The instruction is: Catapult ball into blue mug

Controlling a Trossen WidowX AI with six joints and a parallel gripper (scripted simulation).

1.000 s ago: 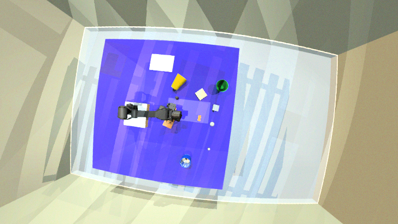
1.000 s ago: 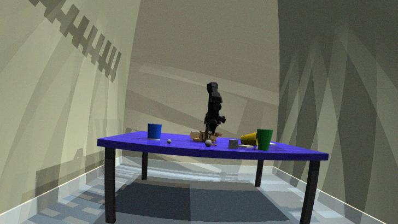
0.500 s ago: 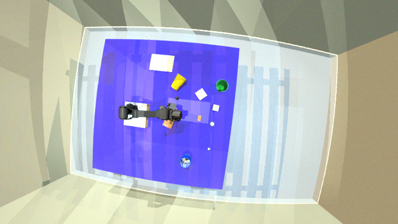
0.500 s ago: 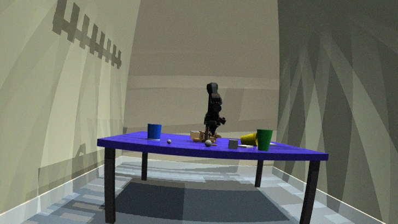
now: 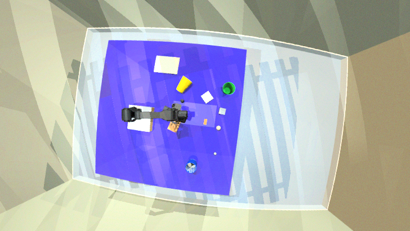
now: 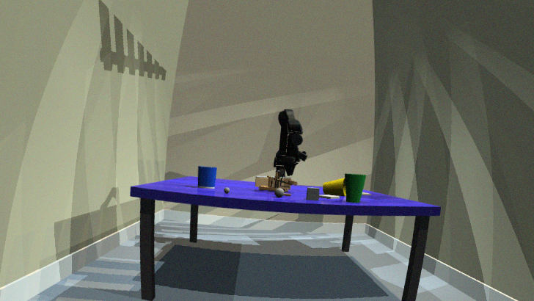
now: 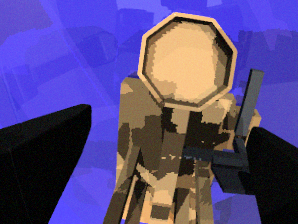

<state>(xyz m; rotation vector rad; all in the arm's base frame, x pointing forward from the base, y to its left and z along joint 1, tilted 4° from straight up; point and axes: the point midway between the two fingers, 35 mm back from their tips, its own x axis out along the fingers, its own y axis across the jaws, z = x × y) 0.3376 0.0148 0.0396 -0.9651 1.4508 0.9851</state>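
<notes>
Now: gripper tip 1 cm short of the wooden catapult, 4 cm to the left of it and 3 cm above it. From my gripper tip the other things lie so: orange block: 23 cm ahead, 4 cm to the right, 8 cm below; then catapult frame: 2 cm behind, 6 cm to the right; then black ball: 2 cm ahead, 11 cm to the left, 7 cm below.
</notes>
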